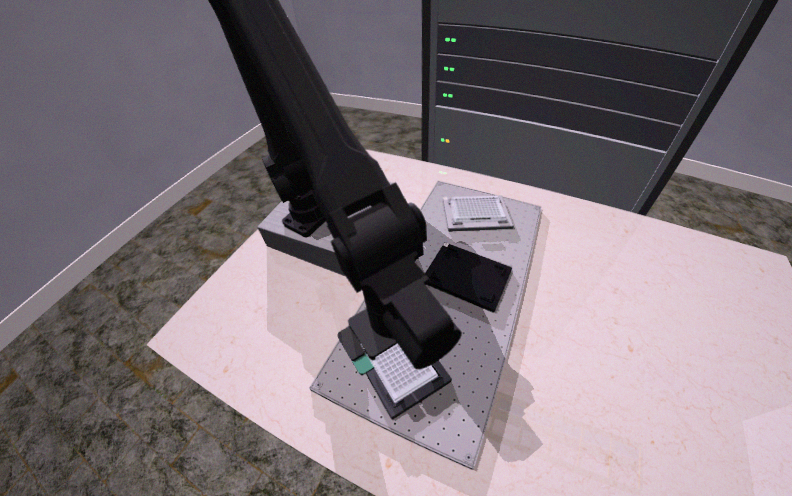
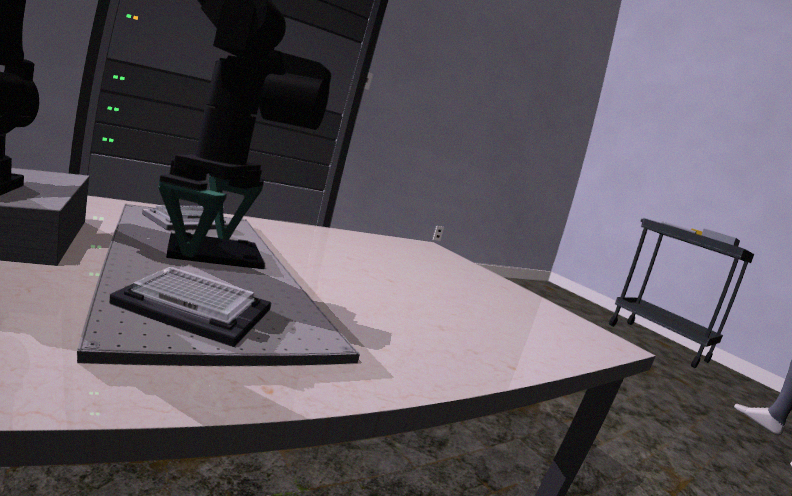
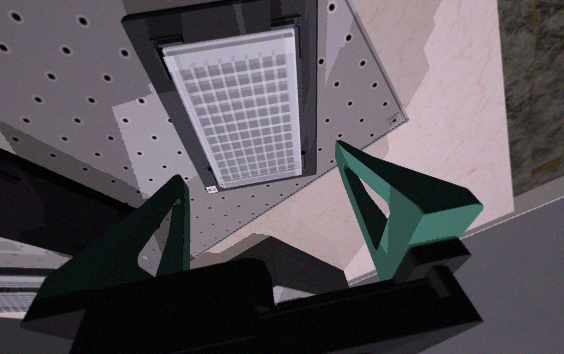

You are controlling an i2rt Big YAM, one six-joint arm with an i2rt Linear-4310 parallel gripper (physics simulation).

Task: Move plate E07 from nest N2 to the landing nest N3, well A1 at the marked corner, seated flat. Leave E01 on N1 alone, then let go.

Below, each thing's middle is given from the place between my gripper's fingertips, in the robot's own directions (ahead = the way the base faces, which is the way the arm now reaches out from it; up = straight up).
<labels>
Right now the black nest [image 1: 473, 278] is 25 cm to the left of my hand, 7 cm below it and 1 cm ahead of it.
</labels>
